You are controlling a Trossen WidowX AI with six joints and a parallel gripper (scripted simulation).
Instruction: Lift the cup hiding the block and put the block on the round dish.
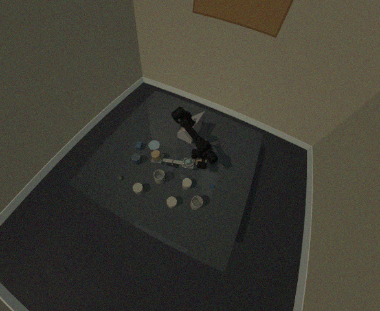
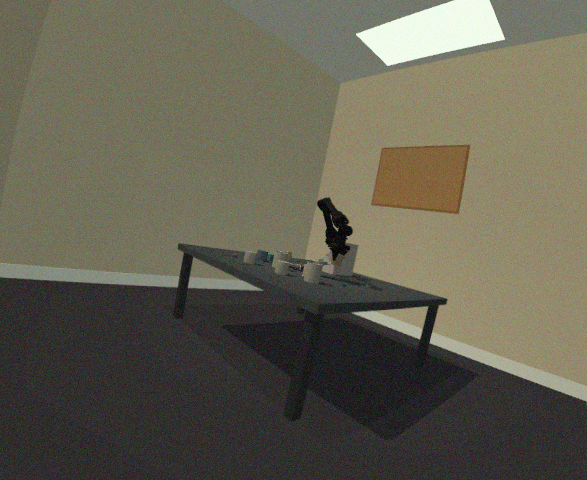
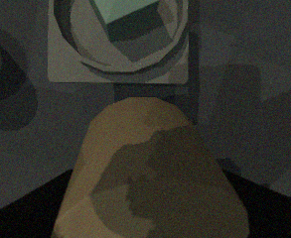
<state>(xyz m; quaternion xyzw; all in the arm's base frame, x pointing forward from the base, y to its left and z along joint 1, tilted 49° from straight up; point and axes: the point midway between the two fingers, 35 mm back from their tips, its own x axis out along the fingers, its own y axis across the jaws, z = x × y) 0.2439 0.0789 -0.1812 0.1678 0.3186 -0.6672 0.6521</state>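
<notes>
Now: the pale blue round dish 44 cm to the right of my gripper tip, 11 cm below it and 4 cm behind it. Also, from my gripper tip: brown block: 52 cm to the right, 35 cm ahead, 10 cm below; tan cup: 2 cm to the left, 1 cm above; pale beam: 21 cm to the right, 7 cm below, 5 cm ahead.
</notes>
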